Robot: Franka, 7 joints.
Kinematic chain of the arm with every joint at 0, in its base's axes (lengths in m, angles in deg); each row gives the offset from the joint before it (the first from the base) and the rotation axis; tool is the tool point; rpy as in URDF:
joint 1: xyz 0 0 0.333 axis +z
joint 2: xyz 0 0 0 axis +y
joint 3: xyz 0 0 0.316 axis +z
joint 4: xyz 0.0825 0 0 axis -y
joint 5: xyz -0.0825 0 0.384 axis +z
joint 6: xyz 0 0 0 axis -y
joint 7: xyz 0.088 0 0 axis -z
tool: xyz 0 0 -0.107 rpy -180 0 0
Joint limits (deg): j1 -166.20..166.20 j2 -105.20..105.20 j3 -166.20..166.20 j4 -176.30..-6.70 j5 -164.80..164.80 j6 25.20..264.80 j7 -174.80..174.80
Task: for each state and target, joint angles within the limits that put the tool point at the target. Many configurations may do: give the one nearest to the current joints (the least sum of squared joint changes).
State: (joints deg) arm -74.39 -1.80 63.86 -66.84 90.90 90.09 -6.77
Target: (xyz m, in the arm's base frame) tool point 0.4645 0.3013 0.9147
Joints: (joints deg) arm -88.12 -25.98 81.32 -59.56 96.48 108.16 -6.77
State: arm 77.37 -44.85 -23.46 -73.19 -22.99 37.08 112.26
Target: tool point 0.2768 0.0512 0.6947
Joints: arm 76.81 -39.80 -32.41 -102.05 -20.95 32.20 112.26
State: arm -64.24 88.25 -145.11 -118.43 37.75 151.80 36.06
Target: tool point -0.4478 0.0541 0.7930
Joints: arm -92.27 56.67 -130.54 -111.34 36.61 151.05 36.06
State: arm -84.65 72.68 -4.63 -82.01 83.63 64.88 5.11
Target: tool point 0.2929 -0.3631 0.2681
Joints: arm -77.94 35.43 12.37 -116.17 67.73 37.66 5.11
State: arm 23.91 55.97 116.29 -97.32 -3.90 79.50 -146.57
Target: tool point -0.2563 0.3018 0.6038
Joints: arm 29.67 53.01 124.22 -112.86 -1.58 73.33 -146.57
